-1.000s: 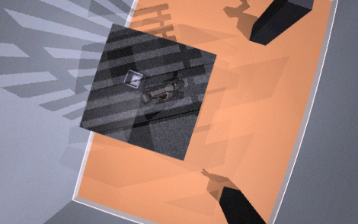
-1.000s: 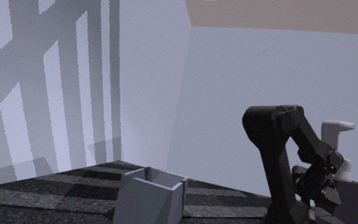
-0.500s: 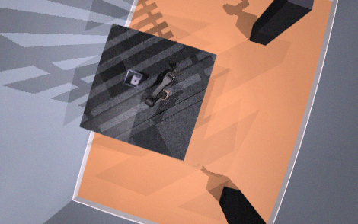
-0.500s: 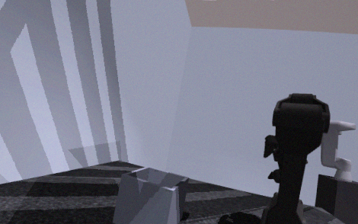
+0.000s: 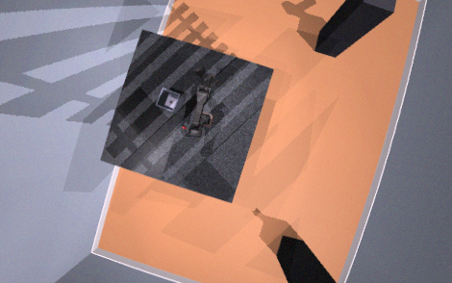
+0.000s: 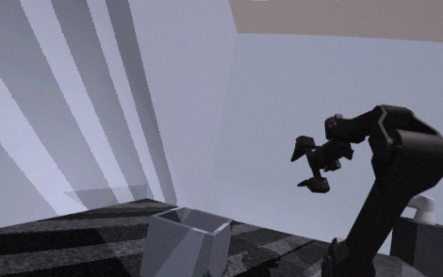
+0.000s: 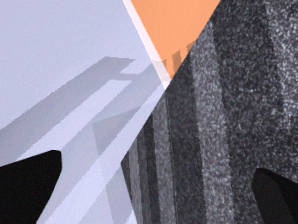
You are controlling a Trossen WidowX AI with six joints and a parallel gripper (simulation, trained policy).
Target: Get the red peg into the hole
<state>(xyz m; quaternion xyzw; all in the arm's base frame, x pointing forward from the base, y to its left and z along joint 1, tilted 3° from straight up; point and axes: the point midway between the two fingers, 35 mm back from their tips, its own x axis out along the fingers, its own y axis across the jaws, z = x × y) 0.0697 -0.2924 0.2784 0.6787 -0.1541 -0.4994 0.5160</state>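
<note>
Right now the red peg is 80 mm ahead of my gripper tip, 420 mm to the left of it and 250 mm below it. Also, from my gripper tip: pale plate 250 mm ahead, 230 mm to the left, 250 mm below.
</note>
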